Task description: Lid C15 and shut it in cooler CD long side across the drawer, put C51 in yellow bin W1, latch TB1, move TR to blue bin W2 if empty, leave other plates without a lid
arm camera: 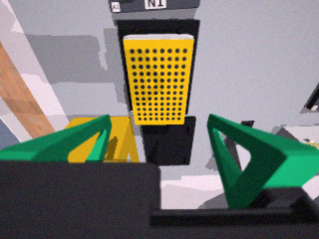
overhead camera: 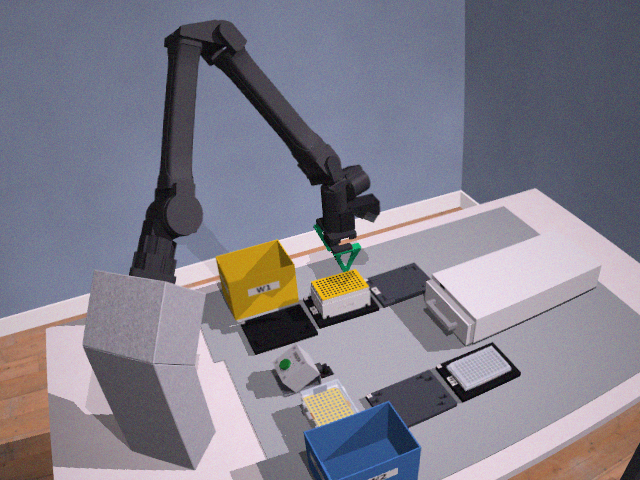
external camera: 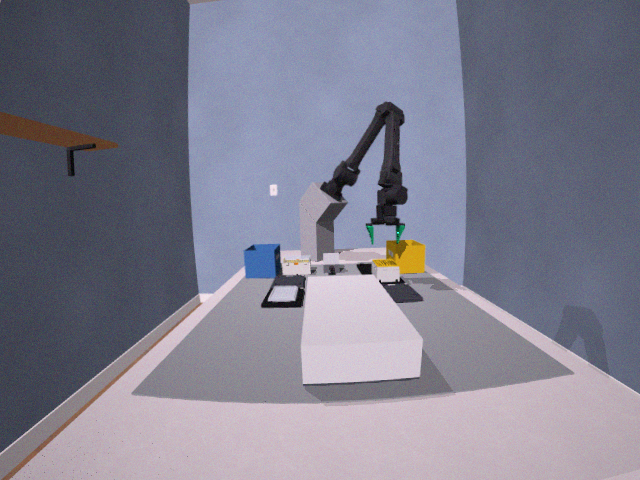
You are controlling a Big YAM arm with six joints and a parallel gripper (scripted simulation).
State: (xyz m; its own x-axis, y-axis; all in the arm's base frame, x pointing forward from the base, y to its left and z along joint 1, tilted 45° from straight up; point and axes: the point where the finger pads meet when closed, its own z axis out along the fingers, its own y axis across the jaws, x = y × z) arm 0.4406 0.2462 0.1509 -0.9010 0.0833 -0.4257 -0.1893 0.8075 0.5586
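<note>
Right now my hand is 10 cm above the tip rack TR, 1 cm to the left of it and 1 cm past it. The rest, counted from my hand: yellow bin W1: 20 cm behind, 11 cm below, 9 cm to the left; then N1 label: 14 cm below, 10 cm ahead, 3 cm to the left; then white assay plate: 21 cm behind, 14 cm below, 9 cm to the left.
</note>
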